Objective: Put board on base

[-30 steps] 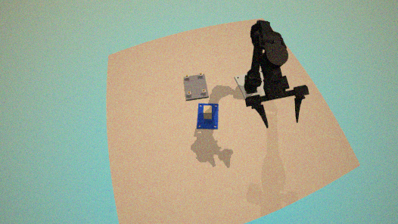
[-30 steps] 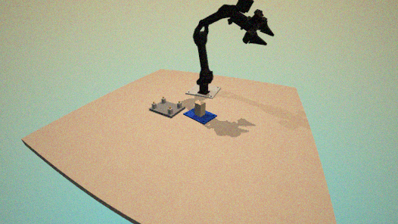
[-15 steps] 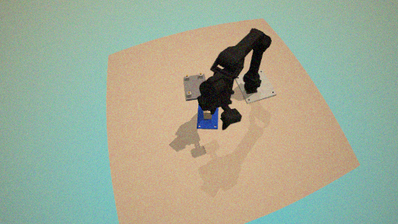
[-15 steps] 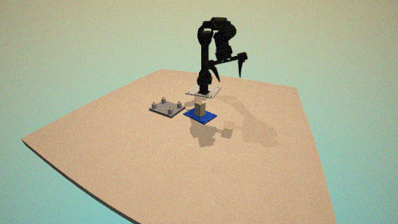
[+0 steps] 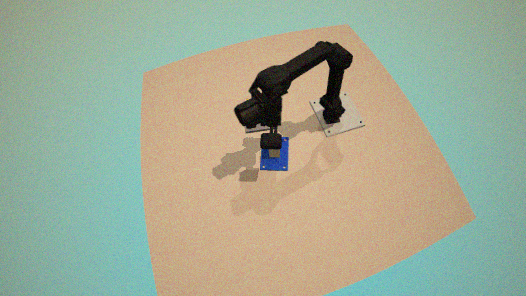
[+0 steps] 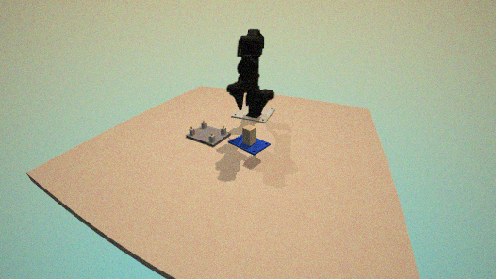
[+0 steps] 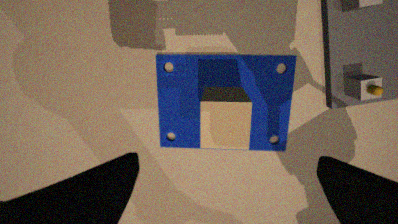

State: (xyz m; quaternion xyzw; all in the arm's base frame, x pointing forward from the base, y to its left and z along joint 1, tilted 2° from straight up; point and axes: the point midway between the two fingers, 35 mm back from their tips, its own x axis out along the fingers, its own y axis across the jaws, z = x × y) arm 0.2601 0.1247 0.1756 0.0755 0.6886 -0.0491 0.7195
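Now: gripper tip 12 cm above the blue board. Also, from my gripper tip: grey base (4 cm ahead, 19 cm to the right, 13 cm below).
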